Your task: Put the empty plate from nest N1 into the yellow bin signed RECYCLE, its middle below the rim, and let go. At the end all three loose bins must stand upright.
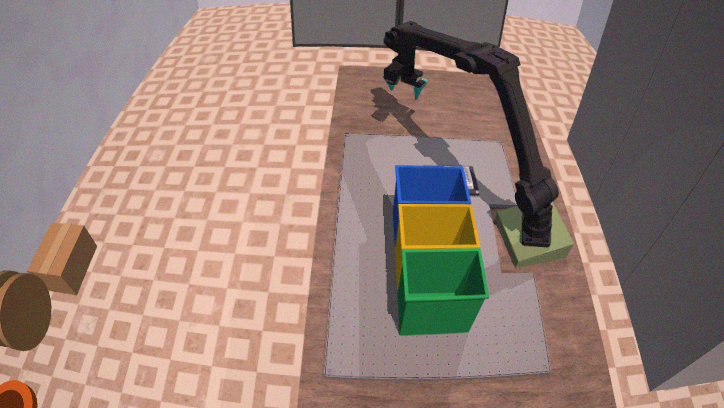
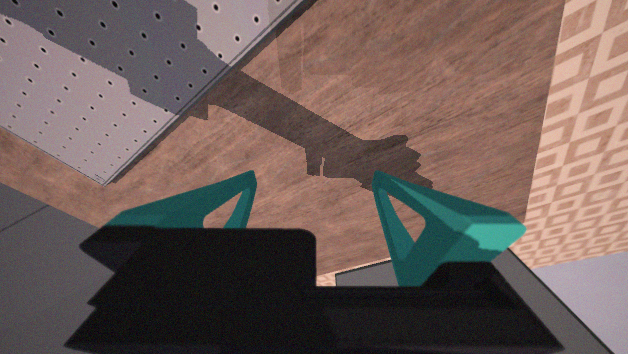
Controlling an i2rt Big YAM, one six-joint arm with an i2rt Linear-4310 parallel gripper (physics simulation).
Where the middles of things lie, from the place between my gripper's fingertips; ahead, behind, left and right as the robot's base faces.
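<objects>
The green bin (image 1: 441, 291) is 750 mm to the left of my hand, 220 mm behind my hand and 10 mm below my hand. I see the yellow bin (image 1: 421, 226) 620 mm to the left of my hand, 180 mm behind my hand and 10 mm below my hand. As for the blue bin (image 1: 414, 184), my hand is 490 mm to the right of it, 150 mm past it and 10 mm above it.
</objects>
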